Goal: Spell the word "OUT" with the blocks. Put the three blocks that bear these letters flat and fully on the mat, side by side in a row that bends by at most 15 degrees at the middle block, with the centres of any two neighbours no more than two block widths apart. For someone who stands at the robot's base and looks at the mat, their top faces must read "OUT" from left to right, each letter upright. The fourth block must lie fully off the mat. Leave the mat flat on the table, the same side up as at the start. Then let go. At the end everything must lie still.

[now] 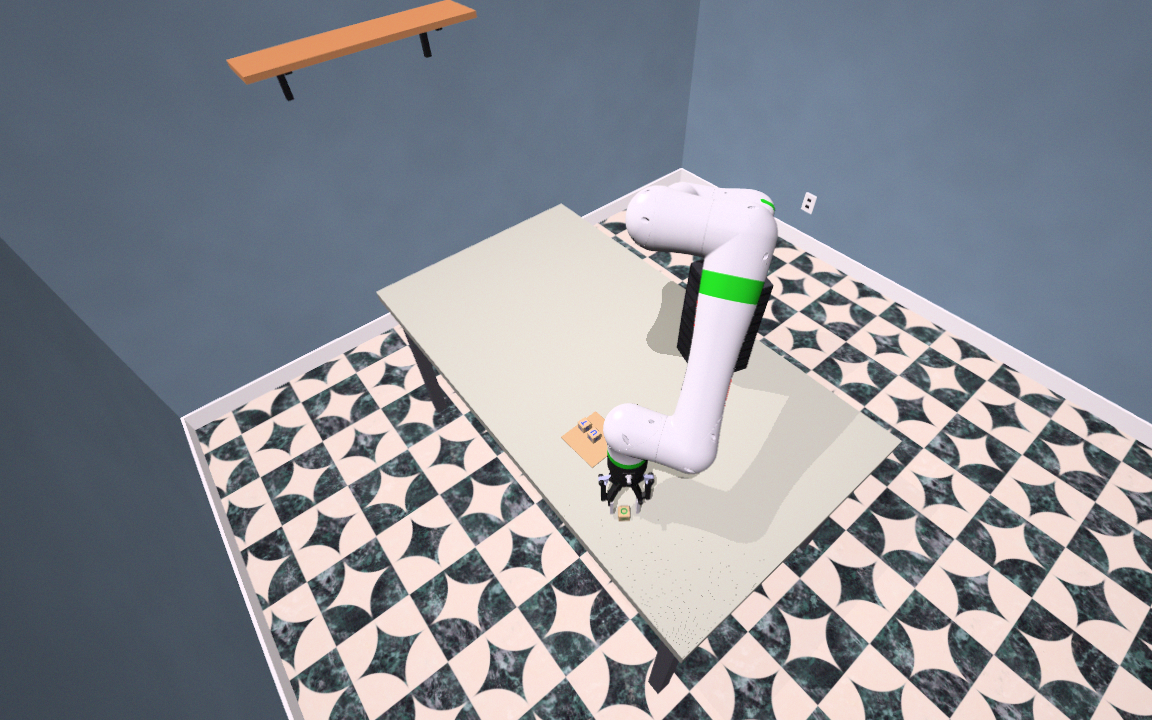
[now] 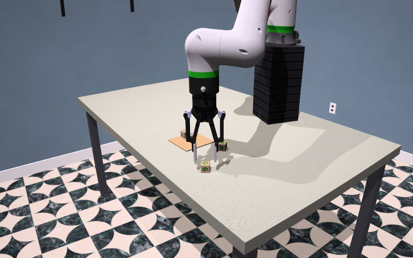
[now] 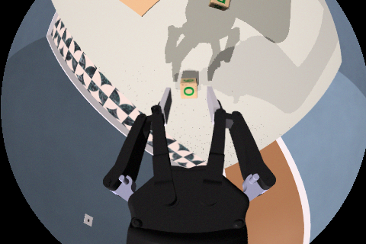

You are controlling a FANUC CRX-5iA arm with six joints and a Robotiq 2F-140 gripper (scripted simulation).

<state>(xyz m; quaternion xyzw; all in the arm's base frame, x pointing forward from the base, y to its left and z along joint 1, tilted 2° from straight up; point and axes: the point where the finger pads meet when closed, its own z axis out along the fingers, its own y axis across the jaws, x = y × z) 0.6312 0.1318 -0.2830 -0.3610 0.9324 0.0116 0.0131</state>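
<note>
My gripper is now 6 cm above the wooden block. Also, from my hand: tan mat (13 cm behind, 22 cm to the right, 7 cm below).
</note>
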